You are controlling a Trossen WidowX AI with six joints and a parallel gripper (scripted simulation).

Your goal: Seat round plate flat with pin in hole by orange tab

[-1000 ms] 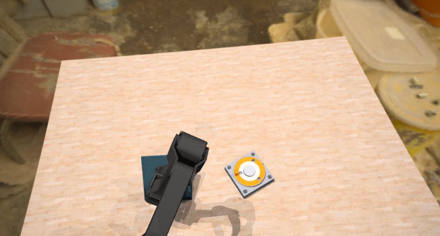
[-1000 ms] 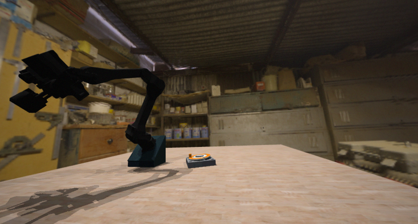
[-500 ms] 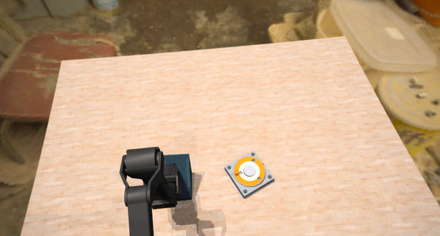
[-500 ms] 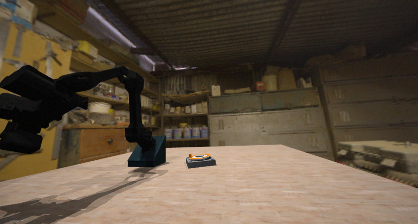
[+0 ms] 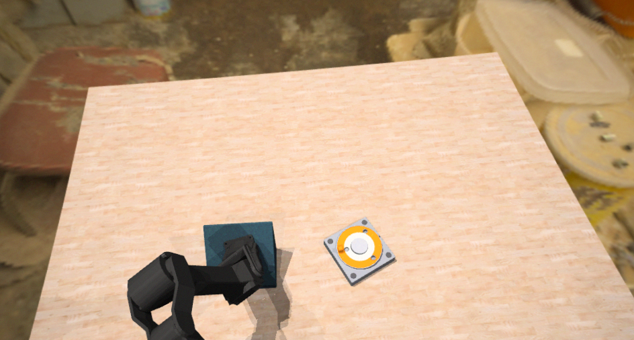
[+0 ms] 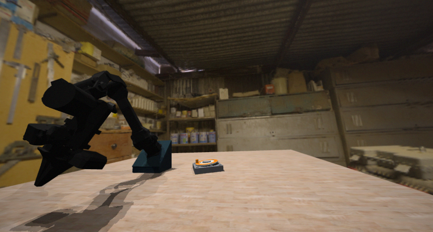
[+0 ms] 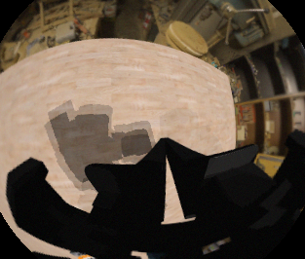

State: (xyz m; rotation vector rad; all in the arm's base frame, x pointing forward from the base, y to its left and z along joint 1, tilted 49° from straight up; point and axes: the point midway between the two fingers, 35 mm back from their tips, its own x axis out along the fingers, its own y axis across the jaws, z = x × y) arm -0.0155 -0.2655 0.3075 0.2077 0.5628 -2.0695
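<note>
The plate is 400 mm to the left of my gripper tip, 280 mm ahead of it and 30 mm below it. Also, from my gripper tip: base 400 mm to the left, 300 mm ahead, 40 mm below.
</note>
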